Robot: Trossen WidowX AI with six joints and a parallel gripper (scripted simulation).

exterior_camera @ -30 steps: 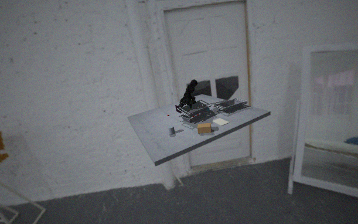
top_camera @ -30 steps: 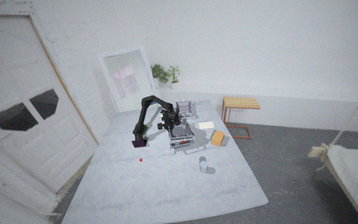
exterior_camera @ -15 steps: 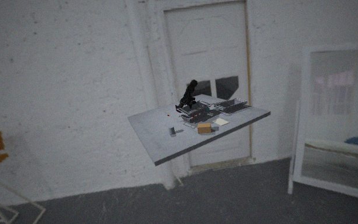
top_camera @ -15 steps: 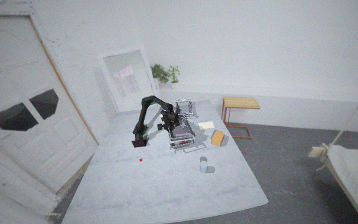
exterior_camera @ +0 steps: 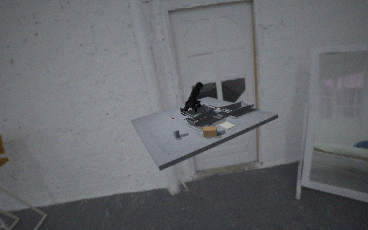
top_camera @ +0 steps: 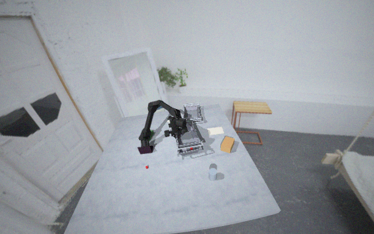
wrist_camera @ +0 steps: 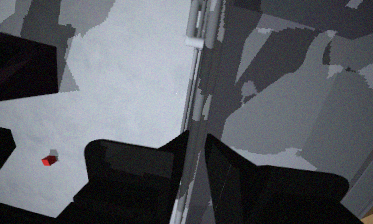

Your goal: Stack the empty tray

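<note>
Now: gripper tip 80 mm short of the grey tray, 10 mm to the right of it and 30 mm below it. Round my gripper tip: green block (300 mm behind, 210 mm to the left, 70 mm below); then red block (280 mm behind, 170 mm to the right, 80 mm below); then teal block (20 mm ahead, 210 mm to the left, 70 mm below).
</note>
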